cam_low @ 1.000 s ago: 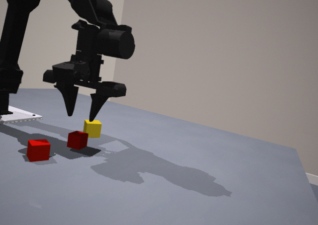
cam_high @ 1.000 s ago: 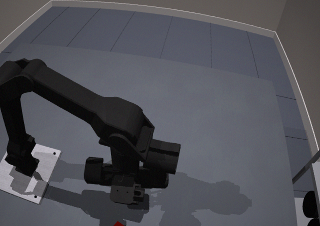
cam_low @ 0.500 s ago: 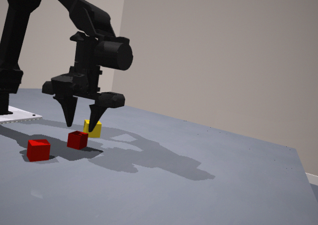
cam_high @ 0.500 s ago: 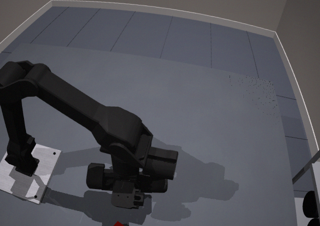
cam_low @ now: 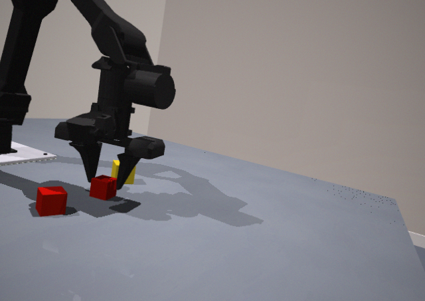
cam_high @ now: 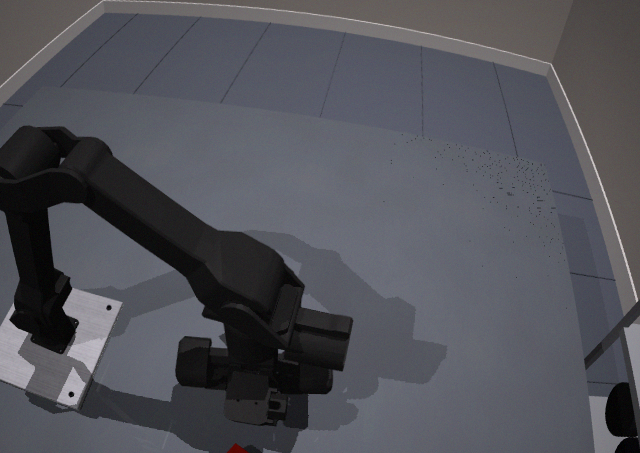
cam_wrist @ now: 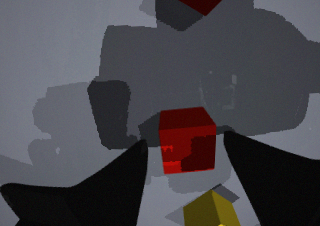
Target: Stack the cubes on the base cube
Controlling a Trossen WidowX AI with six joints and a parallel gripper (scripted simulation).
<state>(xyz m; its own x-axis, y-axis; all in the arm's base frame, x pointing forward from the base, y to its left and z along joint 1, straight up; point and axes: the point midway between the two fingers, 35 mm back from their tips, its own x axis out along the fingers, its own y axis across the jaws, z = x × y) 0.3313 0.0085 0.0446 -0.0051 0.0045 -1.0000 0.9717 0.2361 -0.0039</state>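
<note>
Now: gripper tip 90 mm to the right of the yellow base cube and 50 mm past it.
</note>
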